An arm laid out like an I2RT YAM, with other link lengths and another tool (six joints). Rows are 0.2 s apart.
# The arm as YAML. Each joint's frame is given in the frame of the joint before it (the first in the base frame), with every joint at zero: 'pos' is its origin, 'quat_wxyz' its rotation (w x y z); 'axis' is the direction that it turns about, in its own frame. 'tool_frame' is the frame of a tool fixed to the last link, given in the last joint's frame.
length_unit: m
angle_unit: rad
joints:
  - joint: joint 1
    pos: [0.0, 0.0, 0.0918]
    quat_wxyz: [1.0, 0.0, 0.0, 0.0]
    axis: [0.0, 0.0, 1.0]
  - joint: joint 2
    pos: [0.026, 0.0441, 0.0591]
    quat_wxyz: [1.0, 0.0, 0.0, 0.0]
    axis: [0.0, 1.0, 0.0]
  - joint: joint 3
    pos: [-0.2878, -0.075, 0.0]
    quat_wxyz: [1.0, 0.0, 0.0, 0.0]
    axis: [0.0, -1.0, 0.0]
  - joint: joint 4
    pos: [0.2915, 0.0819, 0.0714]
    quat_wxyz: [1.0, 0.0, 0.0, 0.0]
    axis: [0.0, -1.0, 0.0]
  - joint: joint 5
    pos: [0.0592, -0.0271, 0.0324]
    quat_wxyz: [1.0, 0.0, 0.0, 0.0]
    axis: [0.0, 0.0, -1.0]
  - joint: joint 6
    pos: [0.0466, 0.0, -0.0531]
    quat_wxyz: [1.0, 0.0, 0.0, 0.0]
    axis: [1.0, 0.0, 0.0]
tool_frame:
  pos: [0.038, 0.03, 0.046]
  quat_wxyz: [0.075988, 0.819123, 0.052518, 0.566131]
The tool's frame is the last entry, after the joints.
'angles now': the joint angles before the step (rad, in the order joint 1, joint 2, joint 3, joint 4, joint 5, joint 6). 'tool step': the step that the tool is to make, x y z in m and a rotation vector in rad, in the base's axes. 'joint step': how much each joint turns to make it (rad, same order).
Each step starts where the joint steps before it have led.
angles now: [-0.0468 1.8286 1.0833 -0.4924 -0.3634 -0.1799]
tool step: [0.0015 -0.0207 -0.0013 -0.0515 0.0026 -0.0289]
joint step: [-0.0449 -0.0015 0.0055 -0.0174 0.0437 -0.0337]
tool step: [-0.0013 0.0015 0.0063 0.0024 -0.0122 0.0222]
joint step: [-0.0002 -0.0121 0.0050 -0.0120 -0.0105 -0.0213]
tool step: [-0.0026 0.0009 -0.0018 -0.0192 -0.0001 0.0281]
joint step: [0.0002 0.0000 -0.0025 -0.0066 0.0093 -0.0344]
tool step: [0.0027 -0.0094 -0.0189 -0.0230 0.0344 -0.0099]
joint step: [-0.0196 0.0475 0.0022 0.0080 0.0223 -0.0179]
